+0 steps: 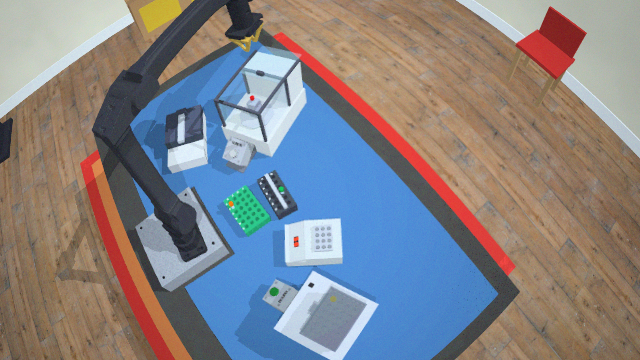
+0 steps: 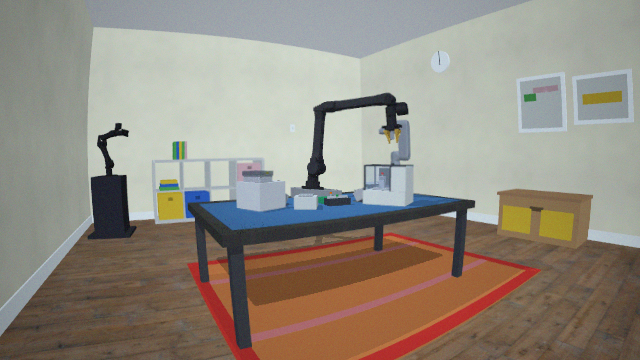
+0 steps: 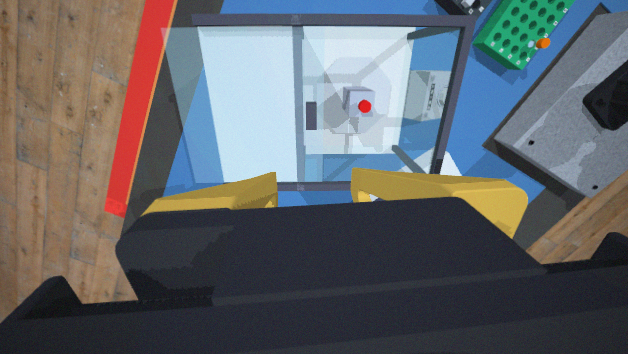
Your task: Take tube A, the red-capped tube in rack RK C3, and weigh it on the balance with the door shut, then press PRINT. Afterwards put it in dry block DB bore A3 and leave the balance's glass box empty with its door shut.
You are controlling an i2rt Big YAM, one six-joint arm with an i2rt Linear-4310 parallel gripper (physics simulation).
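Note:
The red-capped tube A (image 1: pixel 252 98) (image 2: pixel 382 175) (image 3: pixel 364 106) stands upright in a small pale holder on the pan of the balance (image 1: pixel 289 124) (image 2: pixel 401 185) (image 3: pixel 250 100), inside the glass box. The box's top door is slid back over the white housing, with its dark handle (image 1: pixel 260 73) (image 3: pixel 311 116) beside the rear cross bar; the chamber is open above. My gripper (image 1: pixel 253 46) (image 2: pixel 392 141) (image 3: pixel 314 181) is part open and empty, above and beside the box. A grey button box (image 1: pixel 238 152) (image 3: pixel 431 95) stands by the balance. A white unit (image 1: pixel 314 242) with a grid of round bores seems the dry block.
A green rack (image 1: pixel 247 210) (image 3: pixel 520 30) holds an orange-capped tube, and a black rack (image 1: pixel 287 207) holds a green-capped one. A dark-lidded white box (image 1: pixel 187 157) stands left of the balance. A large white machine (image 1: pixel 287 322) with a green button box (image 1: pixel 280 295) stands at the near end.

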